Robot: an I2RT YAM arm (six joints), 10 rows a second.
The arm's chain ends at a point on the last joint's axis. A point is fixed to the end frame.
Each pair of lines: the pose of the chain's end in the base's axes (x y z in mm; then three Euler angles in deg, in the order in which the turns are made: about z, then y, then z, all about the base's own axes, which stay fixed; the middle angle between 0 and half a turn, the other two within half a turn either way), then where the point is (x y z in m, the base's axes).
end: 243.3 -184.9 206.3 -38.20 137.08 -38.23
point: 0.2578 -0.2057 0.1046
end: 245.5 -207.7 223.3 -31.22 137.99 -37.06
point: 0.2626 -0.2220 0.1209
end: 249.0 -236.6 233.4 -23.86 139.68 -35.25
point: 0.2681 -0.2433 0.1306
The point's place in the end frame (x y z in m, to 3 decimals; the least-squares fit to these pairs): 0.045 0.026 0.091
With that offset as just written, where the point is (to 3 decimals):
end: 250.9 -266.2 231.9 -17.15 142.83 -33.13
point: 0.269 -0.264 0.129
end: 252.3 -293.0 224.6 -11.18 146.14 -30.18
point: 0.269 -0.283 0.122
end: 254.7 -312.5 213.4 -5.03 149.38 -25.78
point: 0.269 -0.295 0.111
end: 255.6 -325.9 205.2 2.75 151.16 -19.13
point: 0.270 -0.301 0.104
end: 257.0 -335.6 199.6 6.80 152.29 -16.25
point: 0.271 -0.307 0.100
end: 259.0 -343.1 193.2 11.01 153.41 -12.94
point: 0.272 -0.311 0.094
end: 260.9 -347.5 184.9 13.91 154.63 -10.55
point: 0.273 -0.313 0.087
